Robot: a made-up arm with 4 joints.
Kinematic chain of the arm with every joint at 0, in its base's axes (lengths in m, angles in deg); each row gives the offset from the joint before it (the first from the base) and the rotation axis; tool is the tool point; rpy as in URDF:
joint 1: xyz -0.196 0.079 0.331 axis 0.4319 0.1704 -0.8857
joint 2: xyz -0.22 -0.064 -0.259 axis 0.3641 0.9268 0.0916
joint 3: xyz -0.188 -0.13 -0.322 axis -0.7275 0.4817 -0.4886
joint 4: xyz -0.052 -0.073 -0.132 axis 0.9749 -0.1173 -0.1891
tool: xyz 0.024 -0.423 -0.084 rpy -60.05 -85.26 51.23
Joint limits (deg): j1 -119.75..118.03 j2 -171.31..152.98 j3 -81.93..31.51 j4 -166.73..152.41
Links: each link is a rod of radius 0.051 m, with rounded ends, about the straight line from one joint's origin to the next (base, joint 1, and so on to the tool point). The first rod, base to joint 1, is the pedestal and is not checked.
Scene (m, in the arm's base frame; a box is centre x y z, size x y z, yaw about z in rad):
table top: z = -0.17
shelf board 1: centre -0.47 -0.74 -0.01 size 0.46 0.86 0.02 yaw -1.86
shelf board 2: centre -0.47 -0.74 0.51 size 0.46 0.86 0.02 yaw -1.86
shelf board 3: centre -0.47 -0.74 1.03 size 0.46 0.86 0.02 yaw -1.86
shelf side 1: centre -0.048 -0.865 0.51 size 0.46 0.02 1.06 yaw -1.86
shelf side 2: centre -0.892 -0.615 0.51 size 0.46 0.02 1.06 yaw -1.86
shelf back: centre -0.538 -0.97 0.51 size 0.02 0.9 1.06 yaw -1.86
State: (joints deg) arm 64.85 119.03 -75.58 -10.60
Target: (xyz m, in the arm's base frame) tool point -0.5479 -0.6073 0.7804
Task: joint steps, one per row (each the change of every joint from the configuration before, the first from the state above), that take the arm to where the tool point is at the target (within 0.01 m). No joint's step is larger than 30 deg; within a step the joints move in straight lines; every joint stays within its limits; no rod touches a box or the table.
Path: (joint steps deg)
1: -25.50 6.79 9.25 23.34
2: -25.49 6.79 9.25 23.34
3: -25.50 6.79 9.25 23.34
4: -25.49 6.79 9.25 23.34
5: -25.50 6.79 9.24 23.34
6: -28.56 -5.82 -4.90 1.25
7: -28.56 -5.83 -4.90 1.24
8: 11.87 2.91 -3.33 -23.25
9: 11.87 2.92 -3.34 -23.26
10: 11.87 2.91 -3.33 -23.25
11: 11.87 2.91 -3.33 -23.26

